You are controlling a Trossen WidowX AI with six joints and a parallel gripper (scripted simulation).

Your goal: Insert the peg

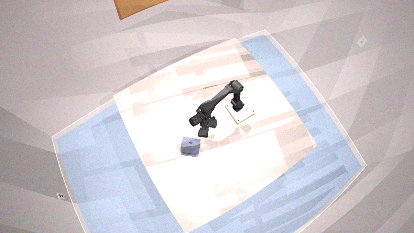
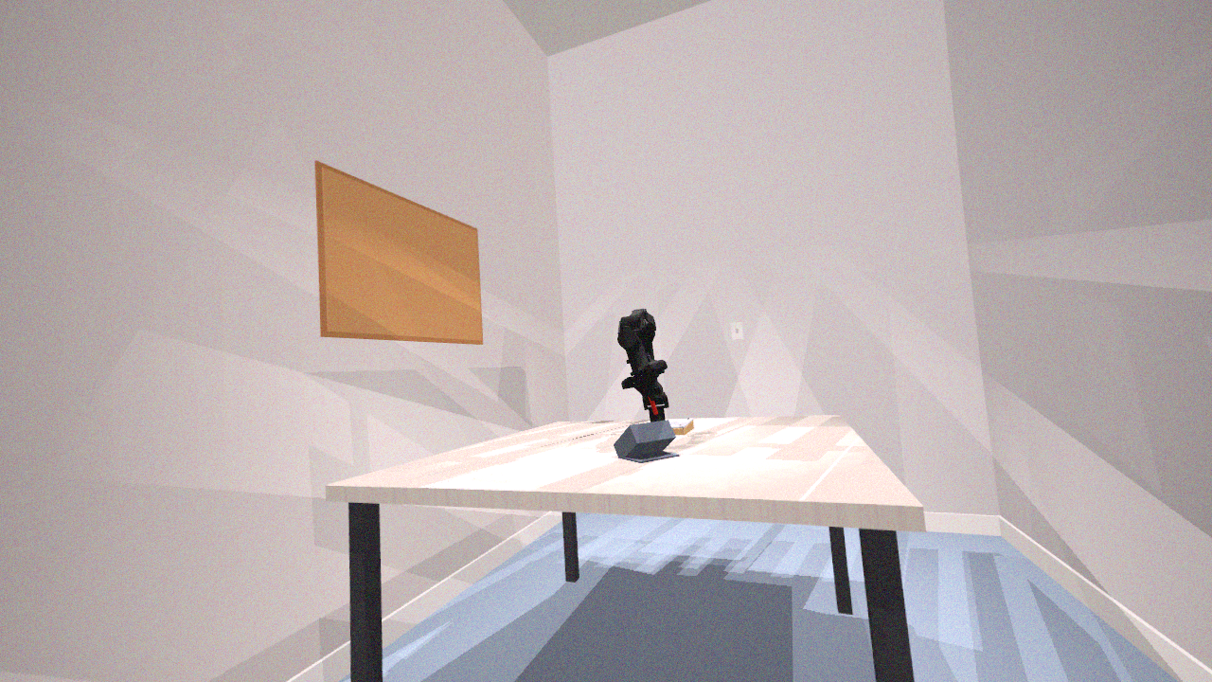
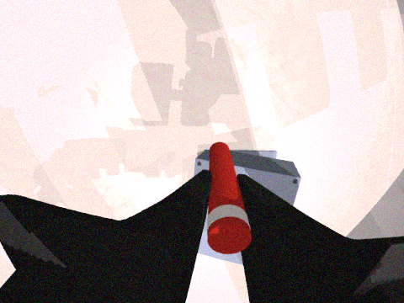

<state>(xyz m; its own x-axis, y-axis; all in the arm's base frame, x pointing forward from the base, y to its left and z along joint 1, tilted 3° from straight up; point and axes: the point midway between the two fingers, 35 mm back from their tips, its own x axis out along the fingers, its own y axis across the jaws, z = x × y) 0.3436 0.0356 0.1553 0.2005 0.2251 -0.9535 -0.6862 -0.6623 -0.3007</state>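
My gripper tip is 12 cm short of the grey sloped panel, 1 cm to the left of it and 10 cm above it. Round my gripper tip: red peg (2 cm above).
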